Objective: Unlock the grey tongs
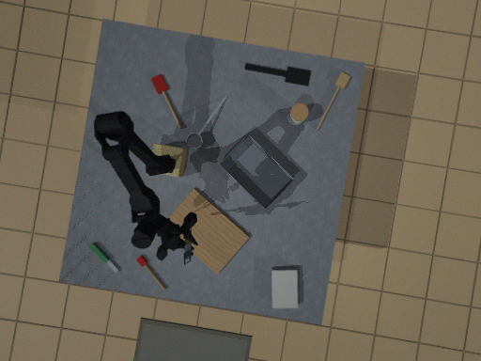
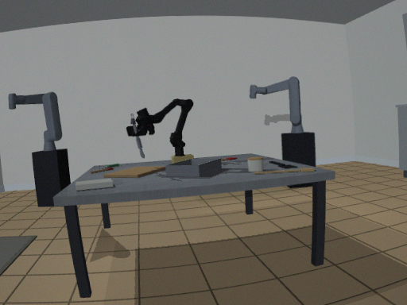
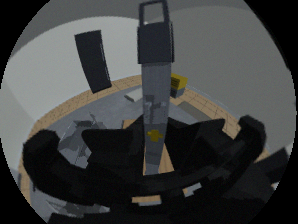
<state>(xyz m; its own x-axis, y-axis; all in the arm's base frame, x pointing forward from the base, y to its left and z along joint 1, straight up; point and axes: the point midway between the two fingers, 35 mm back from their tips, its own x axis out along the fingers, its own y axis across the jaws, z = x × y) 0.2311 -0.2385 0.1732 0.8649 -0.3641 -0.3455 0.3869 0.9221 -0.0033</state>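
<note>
My gripper tip is 3 cm past the yellow lock piece, 1 cm to the right of it and 1 cm below it. The rest, counted from my gripper tip: white block: 45 cm ahead, 21 cm below, 13 cm to the right; then roasting tin: 35 cm to the left, 19 cm below, 14 cm ahead; then wooden board: 22 cm below.
</note>
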